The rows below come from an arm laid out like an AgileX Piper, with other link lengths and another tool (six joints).
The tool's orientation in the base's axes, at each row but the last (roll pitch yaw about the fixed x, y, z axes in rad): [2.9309, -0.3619, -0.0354]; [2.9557, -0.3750, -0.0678]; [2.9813, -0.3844, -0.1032]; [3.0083, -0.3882, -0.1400]
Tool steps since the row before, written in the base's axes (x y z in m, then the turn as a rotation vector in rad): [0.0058, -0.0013, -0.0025, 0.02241, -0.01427, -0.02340]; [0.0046, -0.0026, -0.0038, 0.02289, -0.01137, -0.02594]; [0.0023, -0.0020, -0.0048, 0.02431, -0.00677, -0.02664]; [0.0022, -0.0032, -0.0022, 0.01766, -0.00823, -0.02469]
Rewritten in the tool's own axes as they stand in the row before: [0.0046, 0.0001, 0.0045, 0.01313, 0.00690, 0.03215]; [0.0030, 0.0013, 0.0056, 0.01247, 0.00357, 0.03403]; [0.0005, 0.0009, 0.0056, 0.01307, -0.00126, 0.03426]; [0.0016, 0.0024, 0.0034, 0.00790, 0.00166, 0.03040]
